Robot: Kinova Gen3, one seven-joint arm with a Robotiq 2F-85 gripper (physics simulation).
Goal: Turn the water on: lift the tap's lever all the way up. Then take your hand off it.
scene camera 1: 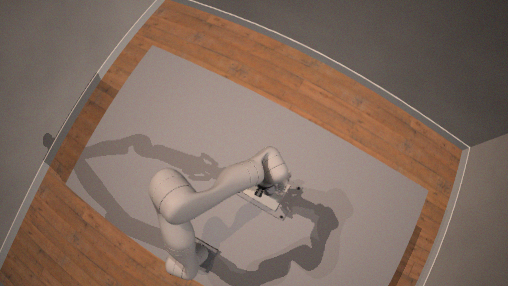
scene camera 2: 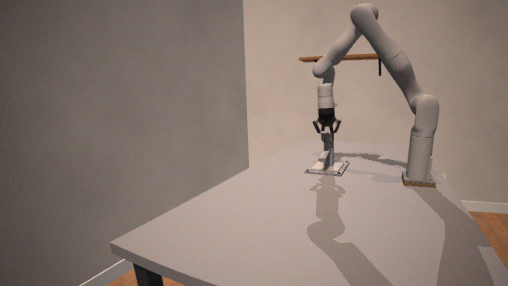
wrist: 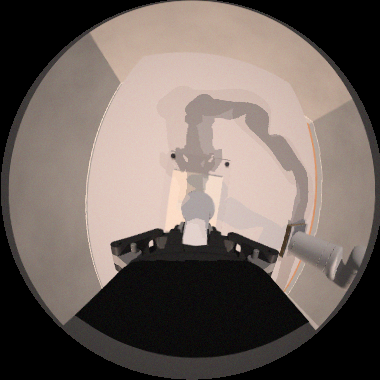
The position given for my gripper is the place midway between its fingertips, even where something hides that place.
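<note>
Base plate (wrist: pixel 181 161). Lever (wrist: pixel 197 207). My gripper (wrist: pixel 194 228).
</note>
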